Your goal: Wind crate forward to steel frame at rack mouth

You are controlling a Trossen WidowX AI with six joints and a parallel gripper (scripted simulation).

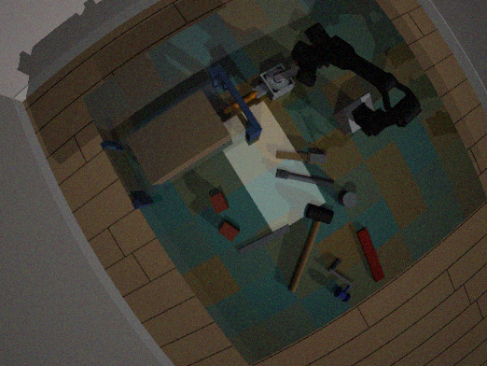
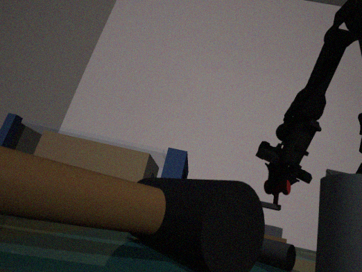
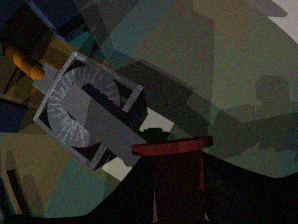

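My gripper tip is now 3 cm short of the red-knobbed crank, 1 cm to the right of it and 2 cm above it. The rest, counted from my gripper tip: grey winch 7 cm ahead, 1 cm to the right, 10 cm below; red knob 1 cm behind, 2 cm to the left, 1 cm above; blue steel frame 25 cm ahead, 3 cm to the right, 2 cm below.
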